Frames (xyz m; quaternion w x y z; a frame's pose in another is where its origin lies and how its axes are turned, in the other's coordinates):
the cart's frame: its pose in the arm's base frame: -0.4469 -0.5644 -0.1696 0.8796 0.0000 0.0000 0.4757
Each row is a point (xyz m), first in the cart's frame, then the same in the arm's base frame.
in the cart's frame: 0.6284 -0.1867 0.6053
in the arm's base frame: 0.0533 -0.1407 0.4357
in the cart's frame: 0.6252 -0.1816 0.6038
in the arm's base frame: 0.0473 -0.1406 0.4342
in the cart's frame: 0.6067 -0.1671 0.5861
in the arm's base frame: 0.0251 -0.1481 0.4165
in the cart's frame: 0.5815 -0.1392 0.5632
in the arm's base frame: -0.0121 -0.1540 0.3936
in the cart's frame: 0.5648 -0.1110 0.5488
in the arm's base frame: -0.0448 -0.1525 0.3792
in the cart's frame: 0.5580 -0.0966 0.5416
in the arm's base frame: -0.0606 -0.1503 0.3720
